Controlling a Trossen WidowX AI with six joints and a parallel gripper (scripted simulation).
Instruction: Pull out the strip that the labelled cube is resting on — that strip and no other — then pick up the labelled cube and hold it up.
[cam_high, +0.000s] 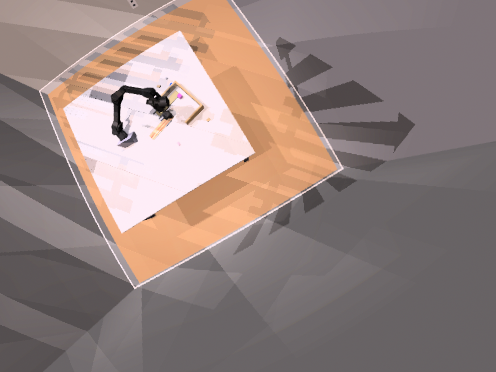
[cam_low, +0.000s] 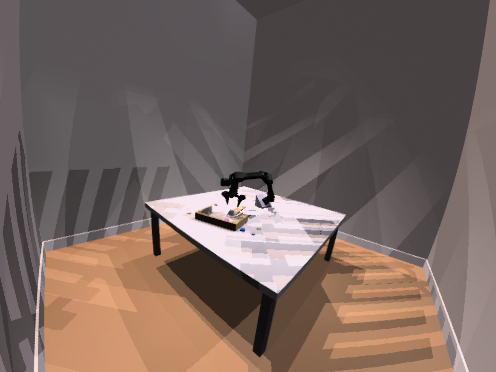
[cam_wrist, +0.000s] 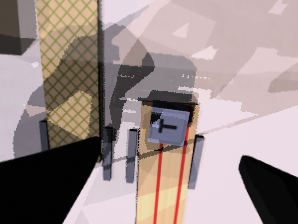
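The green cross-hatched strip is 11 cm to the left of my gripper tip, 7 cm below it and 4 cm ahead of it.
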